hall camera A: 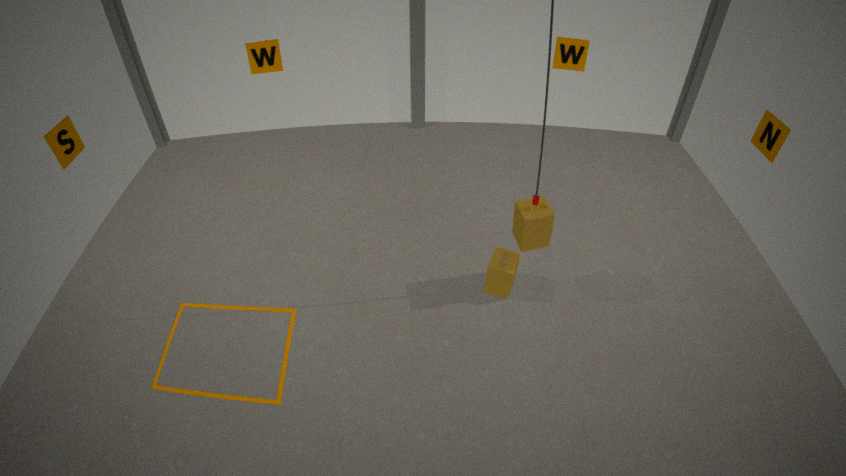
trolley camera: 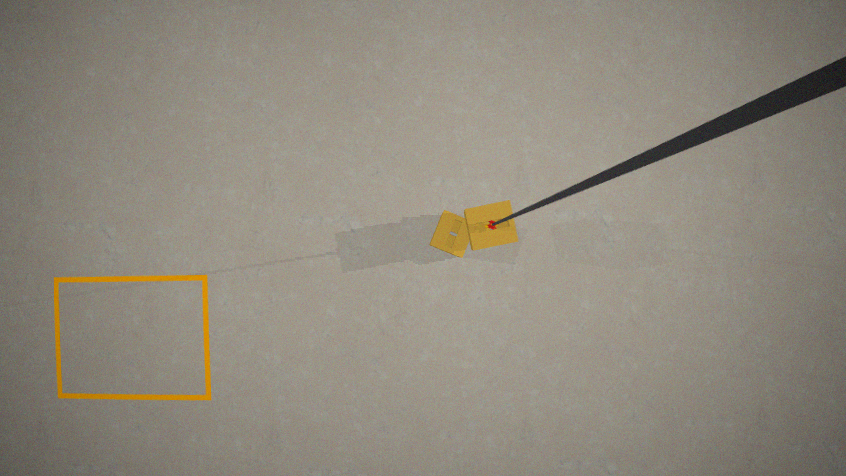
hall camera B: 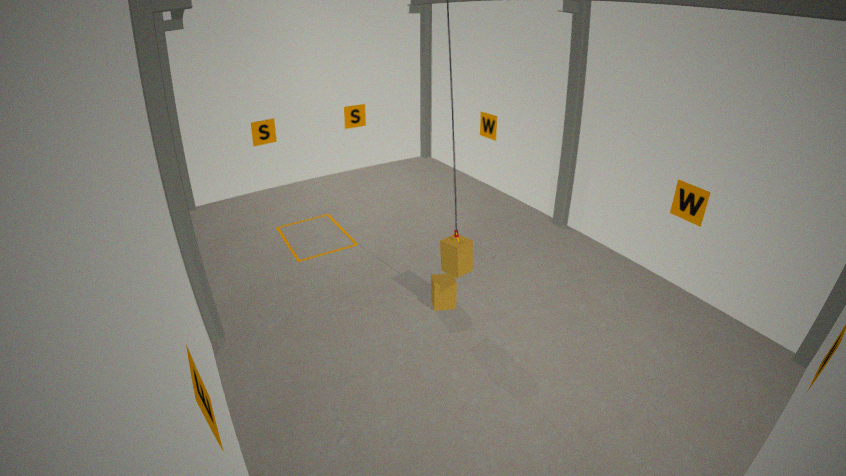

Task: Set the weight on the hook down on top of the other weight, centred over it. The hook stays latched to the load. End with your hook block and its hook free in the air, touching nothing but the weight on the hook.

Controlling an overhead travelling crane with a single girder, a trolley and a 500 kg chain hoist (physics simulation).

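A yellow weight [hall camera A: 533, 227] [hall camera B: 456, 257] [trolley camera: 483, 235] hangs on my hook block [hall camera A: 535, 200] [hall camera B: 456, 233] [trolley camera: 491, 224], a small red block at the end of the chain. The hook is latched to the weight's top. The other yellow weight [hall camera A: 501, 275] [hall camera B: 443, 294] [trolley camera: 449, 236] stands upright on the floor. In the trolley view the hanging weight is to the right of the standing one, turned differently, and covers a little of its right edge. The hanging weight is in the air, above and to one side of the standing one. The hook's latch itself is too small to make out.
An orange outlined square [hall camera A: 287, 355] [hall camera B: 288, 243] [trolley camera: 206, 337] is marked on the floor, to the left of both weights in all three views. Shadows lie on the floor around the standing weight. Grey columns [hall camera A: 417, 65] [hall camera B: 571, 118] stand along the walls.
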